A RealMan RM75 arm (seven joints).
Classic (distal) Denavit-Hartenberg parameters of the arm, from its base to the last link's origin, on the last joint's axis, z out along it. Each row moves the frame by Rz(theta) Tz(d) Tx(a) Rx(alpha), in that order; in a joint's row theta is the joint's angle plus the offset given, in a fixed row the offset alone. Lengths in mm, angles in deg.
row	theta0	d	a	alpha
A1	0	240.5	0	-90
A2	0	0	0	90
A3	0	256	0	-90
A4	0	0	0	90
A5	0	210	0	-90
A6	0	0	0	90
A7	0	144	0	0
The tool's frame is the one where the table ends.
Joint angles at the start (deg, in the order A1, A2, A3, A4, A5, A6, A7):
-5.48 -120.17 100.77 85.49 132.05 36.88 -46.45
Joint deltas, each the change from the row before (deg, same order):
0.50 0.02 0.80 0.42 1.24 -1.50 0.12
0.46 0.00 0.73 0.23 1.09 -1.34 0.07
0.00 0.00 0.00 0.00 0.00 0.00 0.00
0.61 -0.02 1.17 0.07 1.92 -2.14 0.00
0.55 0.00 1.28 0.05 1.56 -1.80 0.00
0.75 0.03 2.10 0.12 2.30 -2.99 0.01
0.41 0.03 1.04 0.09 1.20 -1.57 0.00
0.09 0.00 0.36 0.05 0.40 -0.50 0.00
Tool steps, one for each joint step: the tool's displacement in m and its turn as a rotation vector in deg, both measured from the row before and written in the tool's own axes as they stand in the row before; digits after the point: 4 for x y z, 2 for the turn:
0.0002 -0.0004 -0.0005 0.50 -1.06 1.32
0.0004 0.0004 -0.0002 0.35 -0.89 1.06
0.0000 0.0000 0.0000 0.00 0.00 0.00
0.0007 0.0014 0.0002 0.37 -1.38 1.71
0.0024 0.0012 0.0004 0.32 -0.84 1.53
0.0045 0.0000 0.0005 0.90 -1.18 2.46
0.0021 -0.0003 -0.0001 0.55 -0.64 1.27
0.0009 -0.0006 0.0001 0.23 -0.17 0.46

